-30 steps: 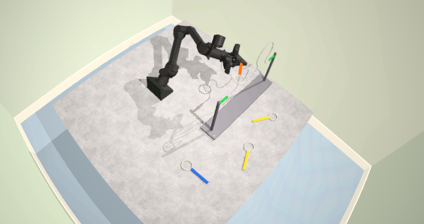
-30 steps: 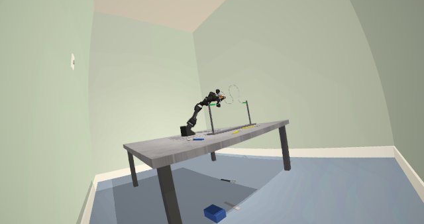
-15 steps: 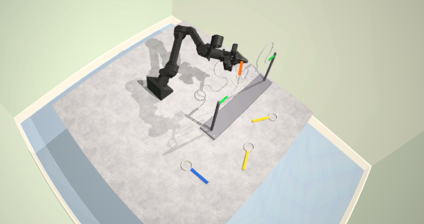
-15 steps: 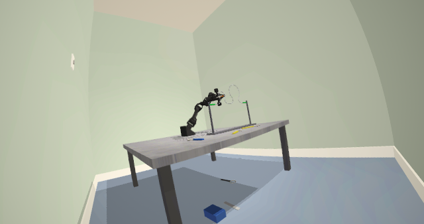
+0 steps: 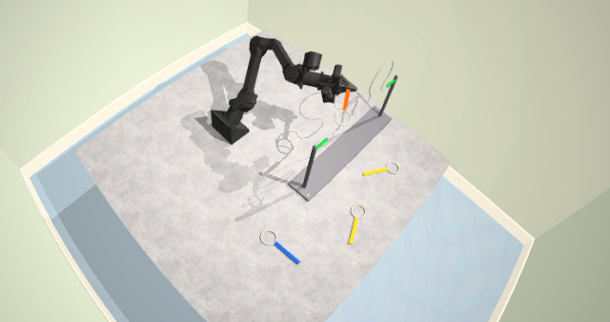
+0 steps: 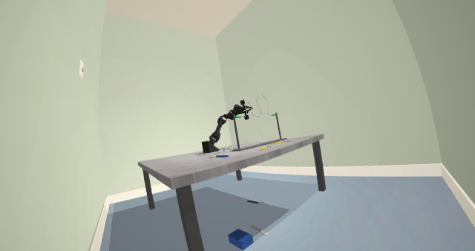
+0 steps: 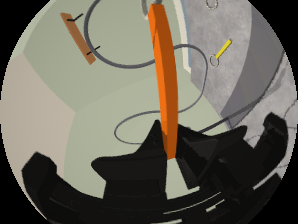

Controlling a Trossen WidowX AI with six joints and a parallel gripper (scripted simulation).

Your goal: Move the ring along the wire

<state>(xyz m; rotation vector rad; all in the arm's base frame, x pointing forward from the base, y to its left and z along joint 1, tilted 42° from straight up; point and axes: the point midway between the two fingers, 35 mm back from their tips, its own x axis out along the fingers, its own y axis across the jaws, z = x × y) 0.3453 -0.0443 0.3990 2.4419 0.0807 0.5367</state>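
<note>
My gripper tip is 9 cm to the left of the orange-handled ring and 2 cm above it. Also, from my gripper tip: blue-handled ring: 55 cm to the right, 35 cm below, 7 cm ahead; then blue box: 83 cm below, 63 cm to the right, 24 cm ahead.
</note>
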